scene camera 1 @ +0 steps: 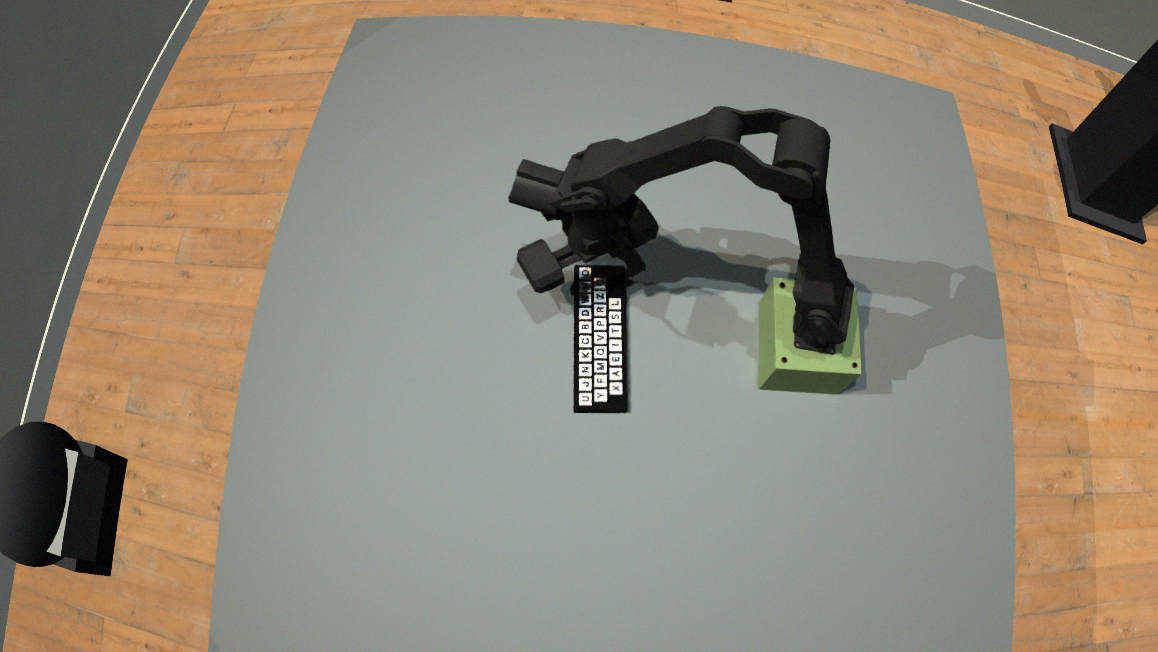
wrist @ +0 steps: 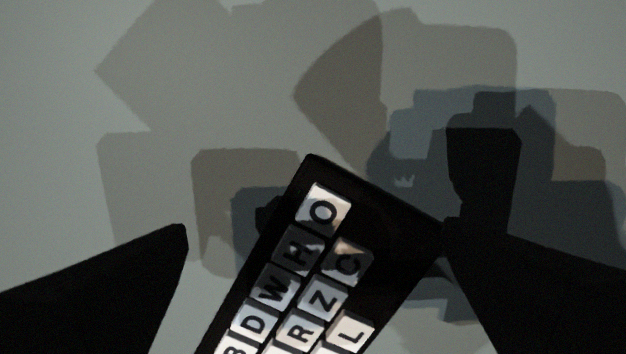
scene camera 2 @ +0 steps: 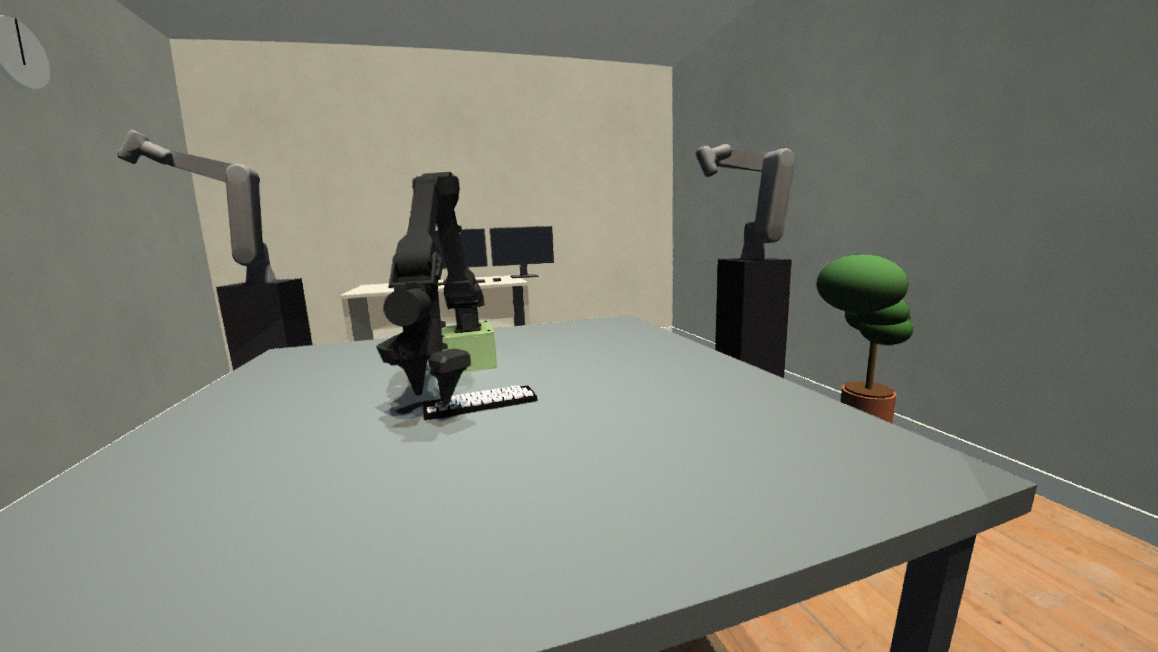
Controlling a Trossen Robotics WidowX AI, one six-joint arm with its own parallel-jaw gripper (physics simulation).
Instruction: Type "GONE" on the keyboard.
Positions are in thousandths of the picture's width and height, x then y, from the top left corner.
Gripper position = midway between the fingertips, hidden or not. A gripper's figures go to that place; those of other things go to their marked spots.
Scene:
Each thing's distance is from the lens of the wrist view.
my gripper (wrist: 506,660): 11 cm
black keyboard (wrist: 646,688): 14 cm

